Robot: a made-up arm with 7 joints. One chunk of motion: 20 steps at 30 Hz.
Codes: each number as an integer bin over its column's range. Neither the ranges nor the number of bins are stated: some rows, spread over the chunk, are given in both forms.
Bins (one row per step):
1: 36 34 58 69 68 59 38
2: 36 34 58 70 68 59 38
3: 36 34 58 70 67 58 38
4: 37 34 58 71 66 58 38
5: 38 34 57 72 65 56 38
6: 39 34 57 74 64 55 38
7: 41 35 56 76 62 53 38
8: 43 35 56 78 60 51 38
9: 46 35 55 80 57 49 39
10: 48 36 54 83 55 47 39
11: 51 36 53 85 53 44 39
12: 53 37 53 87 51 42 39
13: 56 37 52 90 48 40 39
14: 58 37 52 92 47 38 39
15: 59 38 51 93 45 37 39
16: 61 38 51 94 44 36 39
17: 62 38 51 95 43 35 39
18: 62 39 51 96 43 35 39
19: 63 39 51 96 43 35 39
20: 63 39 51 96 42 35 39
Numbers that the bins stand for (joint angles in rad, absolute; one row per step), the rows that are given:
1: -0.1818 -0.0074 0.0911 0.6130 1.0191 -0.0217 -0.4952
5: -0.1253 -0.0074 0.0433 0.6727 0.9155 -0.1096 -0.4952
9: 0.1010 0.0186 -0.0522 0.8319 0.6391 -0.3146 -0.4482
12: 0.2990 0.0705 -0.1478 0.9712 0.4318 -0.5197 -0.4482
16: 0.5253 0.0965 -0.2433 1.1105 0.1900 -0.6955 -0.4482
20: 0.5818 0.1224 -0.2433 1.1503 0.1209 -0.7247 -0.4482
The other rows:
2: -0.1818 -0.0074 0.0911 0.6329 1.0191 -0.0217 -0.4952
3: -0.1818 -0.0074 0.0911 0.6329 0.9845 -0.0510 -0.4952
4: -0.1535 -0.0074 0.0911 0.6528 0.9500 -0.0510 -0.4952
6: -0.0970 -0.0074 0.0433 0.7125 0.8809 -0.1389 -0.4952
7: -0.0404 0.0186 -0.0044 0.7523 0.8118 -0.1975 -0.4952
8: 0.0162 0.0186 -0.0044 0.7921 0.7427 -0.2561 -0.4952
10: 0.1576 0.0445 -0.1000 0.8916 0.5700 -0.3732 -0.4482
11: 0.2424 0.0445 -0.1478 0.9314 0.5009 -0.4611 -0.4482
13: 0.3838 0.0705 -0.1956 1.0309 0.3282 -0.5783 -0.4482
14: 0.4404 0.0705 -0.1956 1.0707 0.2936 -0.6369 -0.4482
15: 0.4687 0.0965 -0.2433 1.0906 0.2245 -0.6662 -0.4482
17: 0.5535 0.0965 -0.2433 1.1304 0.1555 -0.7247 -0.4482
18: 0.5535 0.1224 -0.2433 1.1503 0.1555 -0.7247 -0.4482
19: 0.5818 0.1224 -0.2433 1.1503 0.1555 -0.7247 -0.4482

